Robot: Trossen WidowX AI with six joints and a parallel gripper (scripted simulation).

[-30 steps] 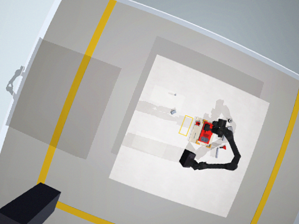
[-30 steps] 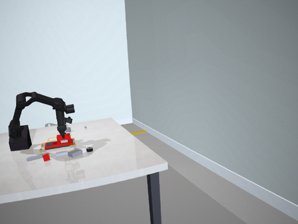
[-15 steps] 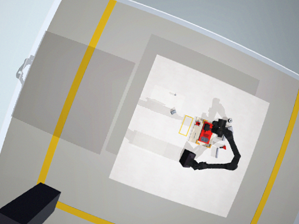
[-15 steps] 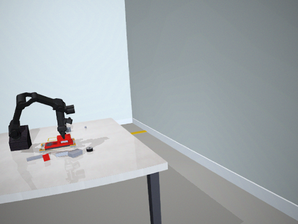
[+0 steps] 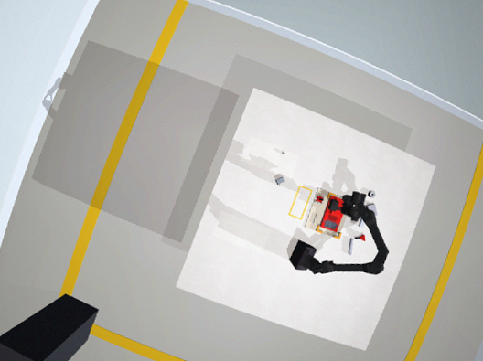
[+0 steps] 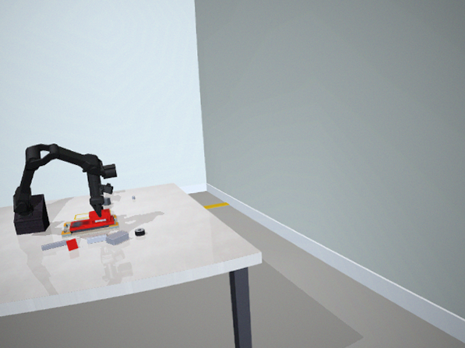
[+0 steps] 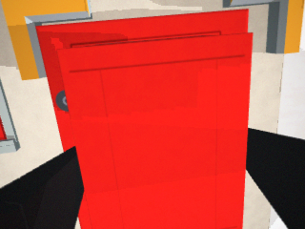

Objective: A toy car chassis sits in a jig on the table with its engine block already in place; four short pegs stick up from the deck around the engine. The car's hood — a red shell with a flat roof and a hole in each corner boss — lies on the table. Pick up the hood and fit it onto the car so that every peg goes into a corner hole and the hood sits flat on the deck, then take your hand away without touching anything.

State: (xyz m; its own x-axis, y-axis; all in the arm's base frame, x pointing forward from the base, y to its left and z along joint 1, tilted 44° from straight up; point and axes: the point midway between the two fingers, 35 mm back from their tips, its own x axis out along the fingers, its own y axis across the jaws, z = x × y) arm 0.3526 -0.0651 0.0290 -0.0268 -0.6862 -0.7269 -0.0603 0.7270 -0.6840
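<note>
Right now the red hood is right at my gripper tip. Round my gripper tip: grey bar (19 cm behind, 19 cm to the right, 4 cm below); grey cube (1 cm ahead, 38 cm to the left, 3 cm below).
</note>
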